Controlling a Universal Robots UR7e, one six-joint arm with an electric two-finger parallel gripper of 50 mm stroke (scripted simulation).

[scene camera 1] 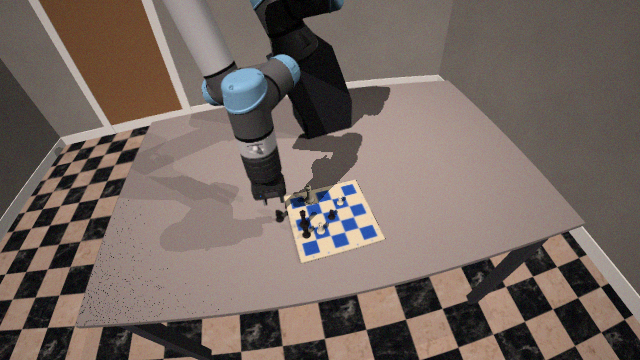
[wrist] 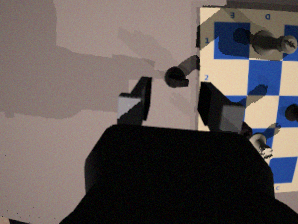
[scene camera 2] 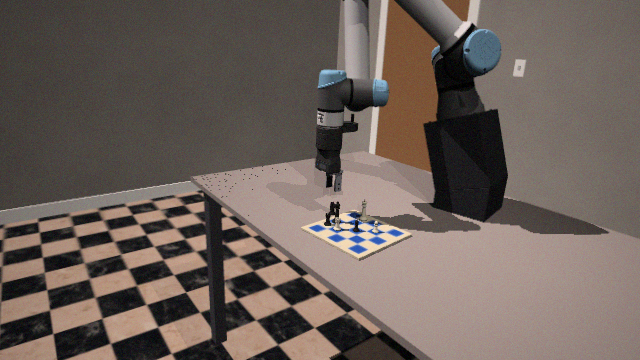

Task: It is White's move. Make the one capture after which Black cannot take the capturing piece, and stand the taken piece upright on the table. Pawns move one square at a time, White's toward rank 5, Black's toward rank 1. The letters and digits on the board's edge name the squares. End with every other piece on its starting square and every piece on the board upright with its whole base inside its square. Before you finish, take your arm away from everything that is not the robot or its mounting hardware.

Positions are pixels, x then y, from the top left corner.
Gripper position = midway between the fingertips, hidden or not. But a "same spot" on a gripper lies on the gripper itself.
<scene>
gripper: scene camera 1 273,200; wrist; scene camera 2
blue-and-cream chessboard: scene camera 1; wrist 227,58; scene camera 2
same spot on blue-and-cream chessboard: (scene camera 1: pixel 354 226) = (scene camera 2: pixel 357 241)
same spot on gripper: (scene camera 2: pixel 338 175) = (wrist: pixel 213 124)
</scene>
